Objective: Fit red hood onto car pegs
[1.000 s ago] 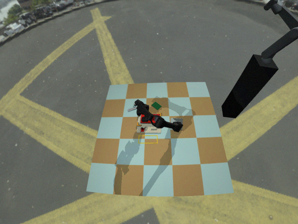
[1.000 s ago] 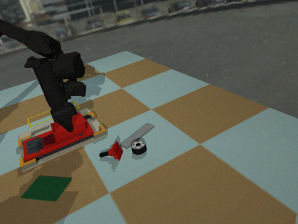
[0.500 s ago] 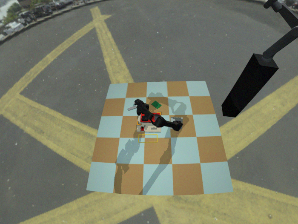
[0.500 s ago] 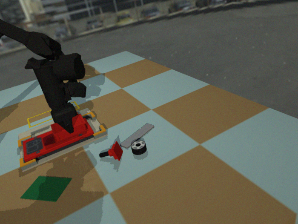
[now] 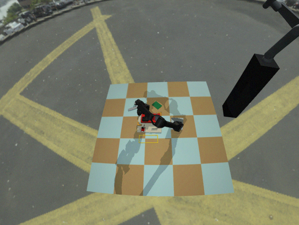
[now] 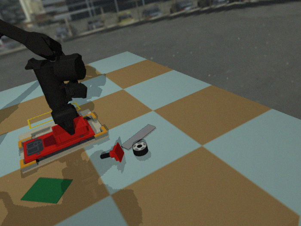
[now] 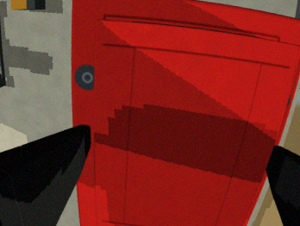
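The red hood lies right at my gripper tip. Also, from my gripper tip: black stem: 10 cm ahead, 17 cm to the right, 2 cm below; then grey engine block: 1 cm below; then green square: 8 cm behind, 19 cm to the right, 4 cm below.
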